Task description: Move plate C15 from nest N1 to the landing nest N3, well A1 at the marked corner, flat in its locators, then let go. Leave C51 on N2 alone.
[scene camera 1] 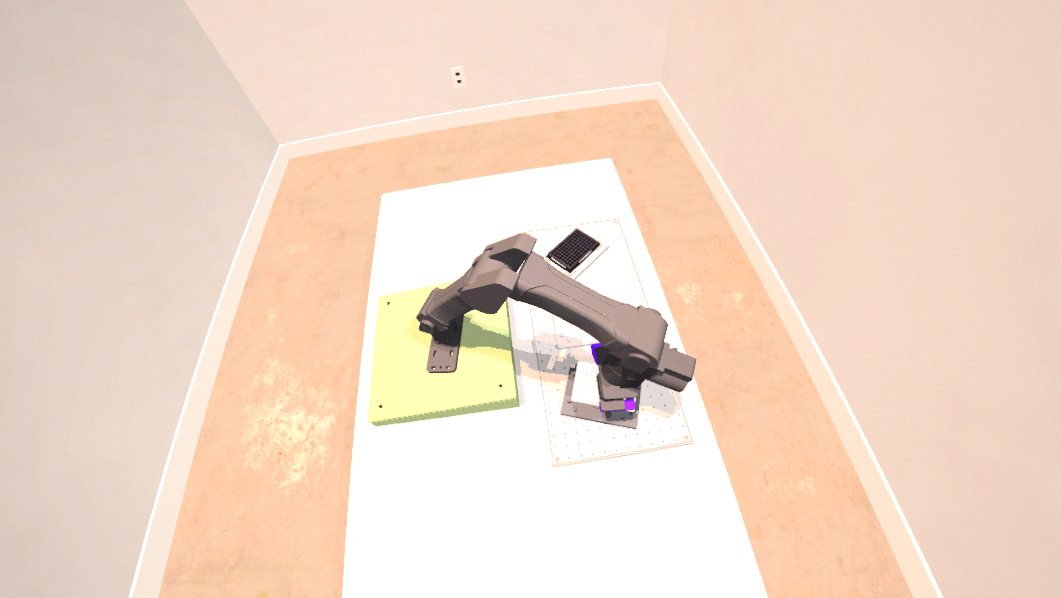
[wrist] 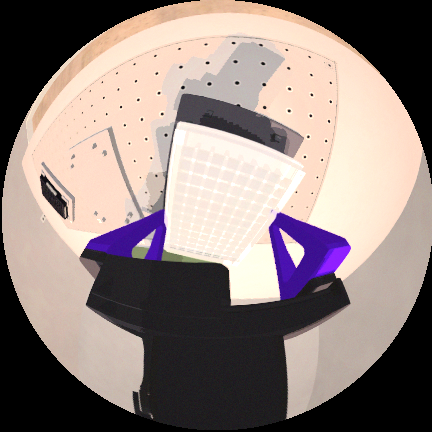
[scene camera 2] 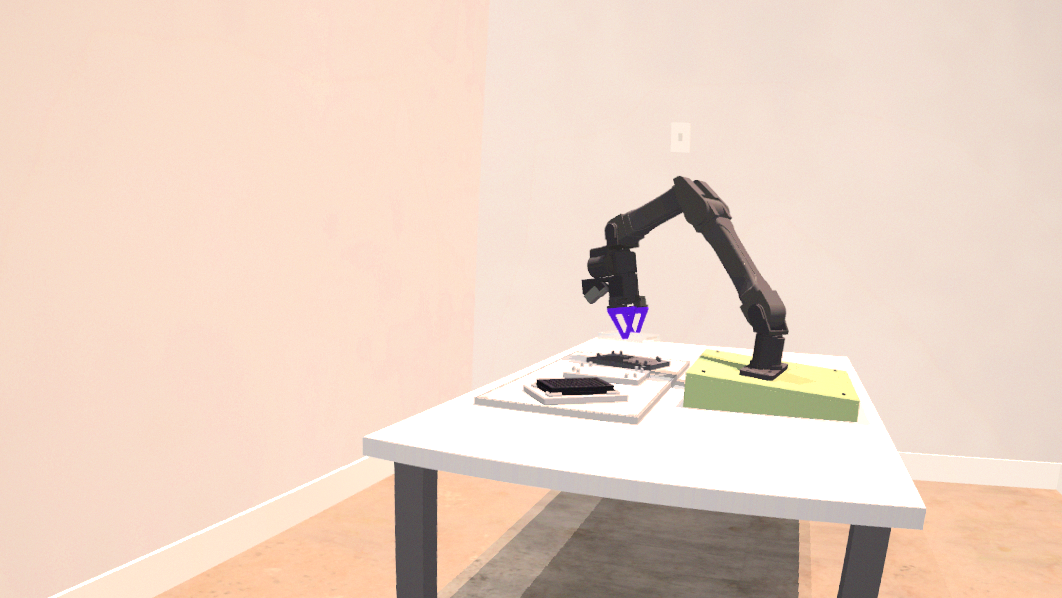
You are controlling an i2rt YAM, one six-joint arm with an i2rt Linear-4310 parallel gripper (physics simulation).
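Note:
The pale, gridded plate, taken as C15 [scene camera 1: 586, 382] [scene camera 2: 648, 337] [wrist: 225, 190], is between the purple fingers of my gripper [scene camera 2: 626, 335] [wrist: 217, 214], which is shut on its two sides. It is raised above the dark nest, taken as N1 [scene camera 1: 581, 411] [scene camera 2: 631, 362] [wrist: 192, 107], with a gap beneath it, and looks about level. The pale middle nest, taken as N3 [scene camera 2: 620, 377] [wrist: 92, 175], holds no plate. The black plate, taken as C51 [scene camera 1: 573, 248] [scene camera 2: 574, 384] [wrist: 54, 196], sits on the pale far nest N2 [scene camera 2: 579, 398]. Labels and the A1 mark are not readable.
The nests stand on a pale perforated board [scene camera 1: 616, 443] [scene camera 2: 505, 403] [wrist: 300, 95] on the white table [scene camera 1: 460, 505] [scene camera 2: 706, 468]. The arm's yellow-green base block [scene camera 1: 401, 356] [scene camera 2: 765, 401] stands beside the board. My arm hides part of the board in scene camera 1.

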